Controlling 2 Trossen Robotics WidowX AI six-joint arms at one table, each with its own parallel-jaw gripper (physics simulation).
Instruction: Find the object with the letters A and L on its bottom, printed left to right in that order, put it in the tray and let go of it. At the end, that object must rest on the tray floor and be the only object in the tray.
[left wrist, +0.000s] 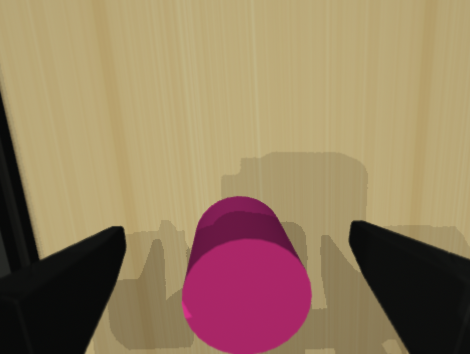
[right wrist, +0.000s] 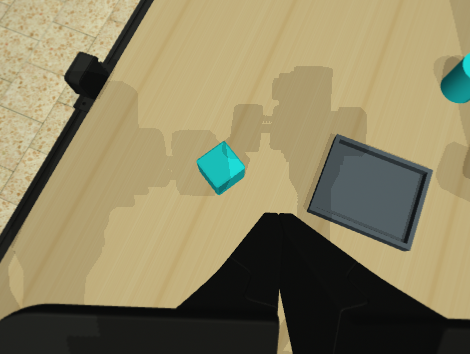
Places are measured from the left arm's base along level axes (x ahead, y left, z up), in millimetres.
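Pixels of known places: left gripper, between the fingertips: (left wrist: 239, 234); right gripper, between the fingertips: (right wrist: 276, 227).
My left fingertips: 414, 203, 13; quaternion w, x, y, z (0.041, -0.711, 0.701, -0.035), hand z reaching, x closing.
Note:
Ahead of a thing's pixels: the offset from my left fingertips to its top centre, as dx, dy, dz. "spot": to the spot under its first point.
A magenta cylinder @[-20, -2, +13] (left wrist: 247, 295) stands upright on the table in the left wrist view. My left gripper (left wrist: 239, 234) is open wide, one finger on each side of the cylinder, with a gap on both sides. A teal cube @[+103, -393, +4] (right wrist: 220, 167) sits on the table left of the tray in the right wrist view. A teal cylinder @[spot: -148, -162, -10] (right wrist: 456, 85) shows in part at the upper right edge. The grey tray @[+37, -208, -23] (right wrist: 359, 231) holds no object. My right gripper (right wrist: 276, 227) is shut and empty, above the table between cube and tray. The bottoms of the objects are hidden, so no letters show.
The wooden table has a black edge rail (right wrist: 116, 55) at the left of the right wrist view, with a black bracket (right wrist: 85, 75) on it and tiled floor beyond. A dark rail (left wrist: 15, 200) runs along the left of the left wrist view. Arm shadows lie on the table.

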